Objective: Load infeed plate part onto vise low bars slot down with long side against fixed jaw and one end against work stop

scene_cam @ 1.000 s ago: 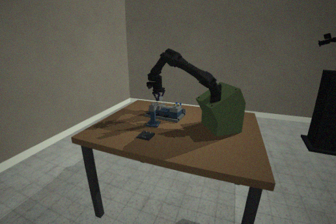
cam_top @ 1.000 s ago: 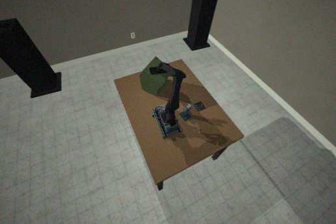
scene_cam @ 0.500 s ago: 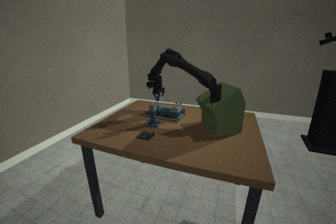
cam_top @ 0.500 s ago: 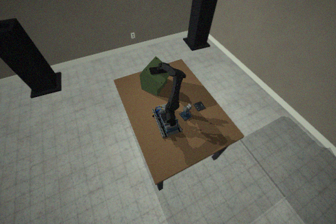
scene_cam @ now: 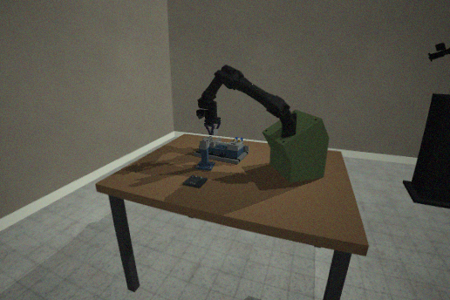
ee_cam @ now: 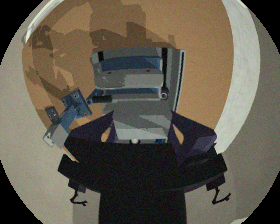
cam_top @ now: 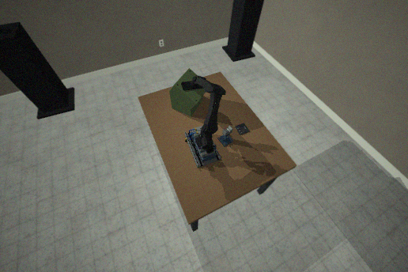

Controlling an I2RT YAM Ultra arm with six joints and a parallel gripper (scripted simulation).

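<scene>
Now: hand right at the part. Round my hand: vise (70 mm behind, 20 mm to the left, 90 mm below); then infeed plate (100 mm behind, 390 mm to the left, 130 mm below).
</scene>
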